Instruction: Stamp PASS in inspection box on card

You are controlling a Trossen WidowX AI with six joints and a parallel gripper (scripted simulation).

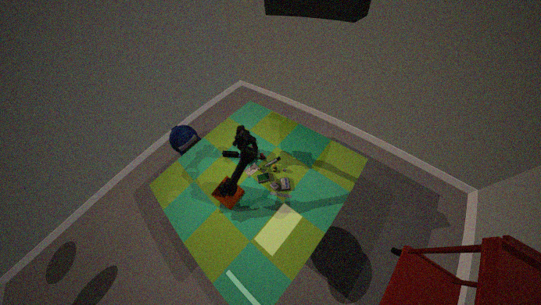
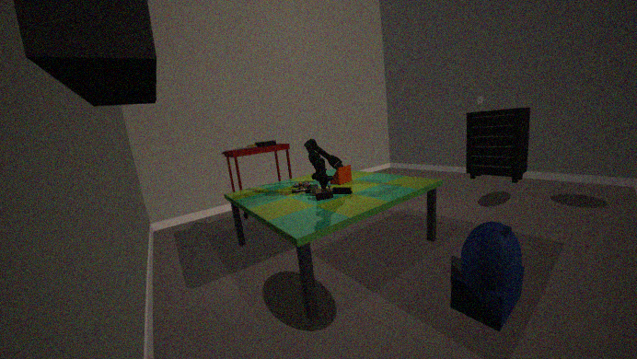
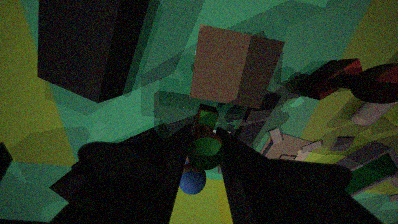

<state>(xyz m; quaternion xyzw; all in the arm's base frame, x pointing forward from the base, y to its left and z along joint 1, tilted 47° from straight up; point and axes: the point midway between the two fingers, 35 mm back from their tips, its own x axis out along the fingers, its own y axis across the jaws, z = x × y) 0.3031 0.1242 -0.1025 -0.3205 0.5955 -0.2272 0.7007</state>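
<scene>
My gripper tip is now 5 cm past the blue-knobbed stamp and 2 cm above it. The rest, counted from my gripper tip: black block (11 cm to the left, 7 cm ahead, 2 cm below); brown block (6 cm ahead, 1 cm to the right, 1 cm below); green stamp (right at my gripper tip).
</scene>
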